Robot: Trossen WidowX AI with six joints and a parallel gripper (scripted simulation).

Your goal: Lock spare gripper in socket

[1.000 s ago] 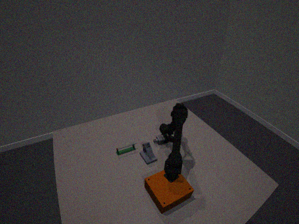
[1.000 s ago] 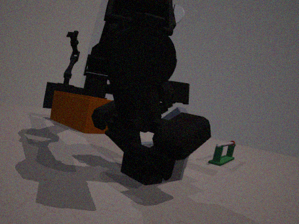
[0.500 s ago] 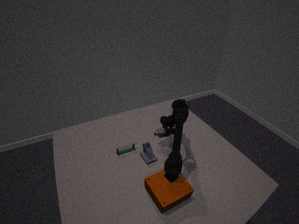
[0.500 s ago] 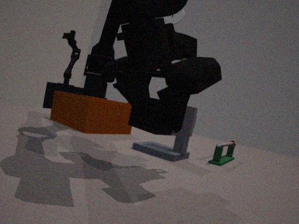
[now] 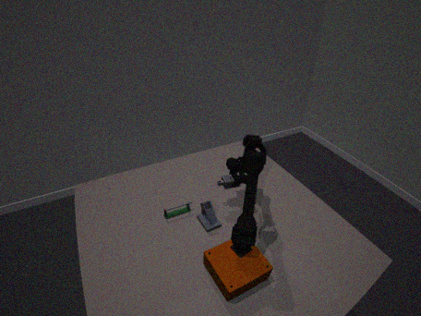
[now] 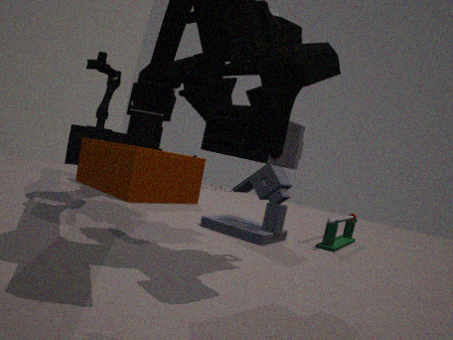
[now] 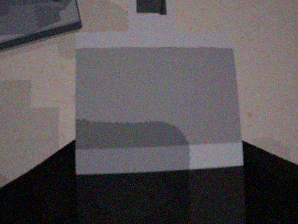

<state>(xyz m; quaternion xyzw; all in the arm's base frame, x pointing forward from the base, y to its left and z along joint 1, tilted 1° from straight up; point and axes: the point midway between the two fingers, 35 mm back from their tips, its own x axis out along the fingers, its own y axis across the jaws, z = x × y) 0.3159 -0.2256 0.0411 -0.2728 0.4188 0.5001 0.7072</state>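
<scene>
The spare gripper is 1 cm to the left of my gripper tip and 1 cm above it. The rest, counted from my gripper tip: grey mount 5 cm behind, 18 cm to the left, 6 cm below; green cradle 7 cm ahead, 28 cm to the left, 9 cm below.
</scene>
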